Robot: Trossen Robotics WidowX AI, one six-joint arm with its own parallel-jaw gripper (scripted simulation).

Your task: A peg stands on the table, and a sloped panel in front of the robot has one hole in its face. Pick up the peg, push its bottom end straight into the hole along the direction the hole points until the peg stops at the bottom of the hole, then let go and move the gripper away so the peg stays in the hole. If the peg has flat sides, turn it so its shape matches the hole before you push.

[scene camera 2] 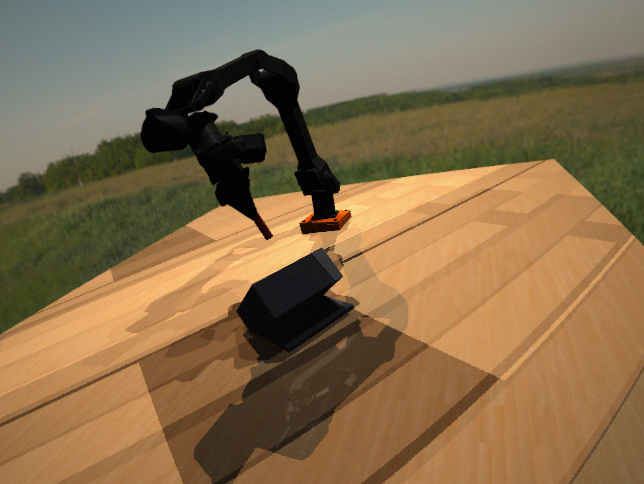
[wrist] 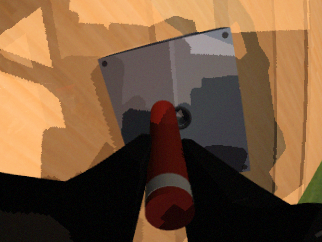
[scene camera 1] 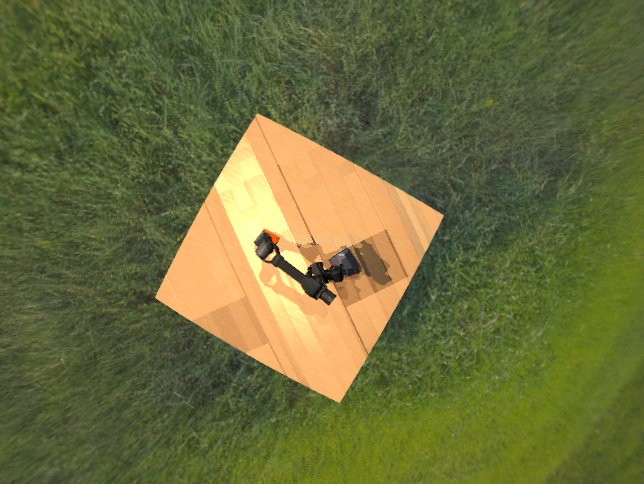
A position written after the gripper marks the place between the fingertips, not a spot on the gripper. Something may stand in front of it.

Note:
The gripper (scene camera 2: 256,218) carries a peg (wrist: 169,202). Further things: a sloped panel (scene camera 2: 272,299).
The gripper shows as well in the wrist view (wrist: 165,146). The sloped panel also shows in the wrist view (wrist: 199,71).

